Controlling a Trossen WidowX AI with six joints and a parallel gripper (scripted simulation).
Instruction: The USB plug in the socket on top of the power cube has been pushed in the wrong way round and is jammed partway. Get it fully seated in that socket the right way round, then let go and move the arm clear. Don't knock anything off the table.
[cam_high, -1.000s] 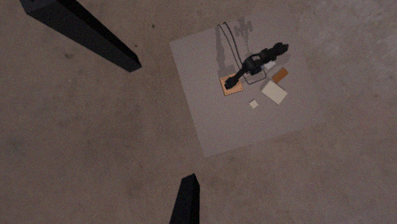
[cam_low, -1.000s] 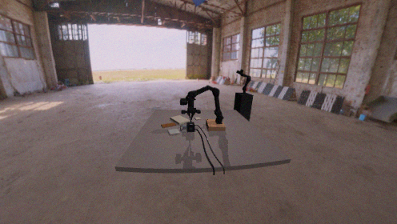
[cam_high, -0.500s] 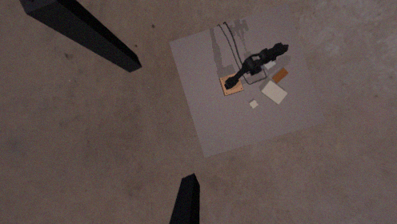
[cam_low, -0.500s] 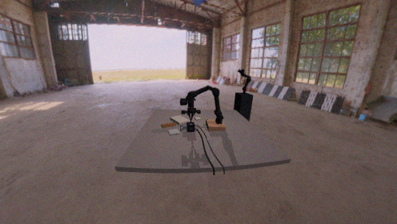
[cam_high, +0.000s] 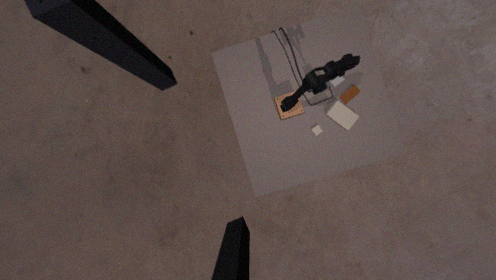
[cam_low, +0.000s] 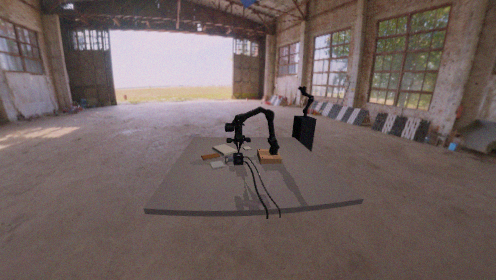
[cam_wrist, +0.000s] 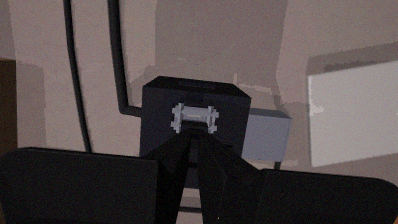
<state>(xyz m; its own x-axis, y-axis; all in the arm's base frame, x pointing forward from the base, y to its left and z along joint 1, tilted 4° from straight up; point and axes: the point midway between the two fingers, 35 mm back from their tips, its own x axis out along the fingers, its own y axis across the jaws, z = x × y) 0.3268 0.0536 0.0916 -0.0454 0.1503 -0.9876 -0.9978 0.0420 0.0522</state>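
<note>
My gripper tip is 20 mm above the USB plug. The rest, counted from my gripper tip: small white piece: 140 mm behind, 340 mm to the right, 120 mm below; then cream box: 90 mm ahead, 310 mm to the right, 110 mm below; then orange block: 230 mm ahead, 180 mm to the right, 120 mm below.
</note>
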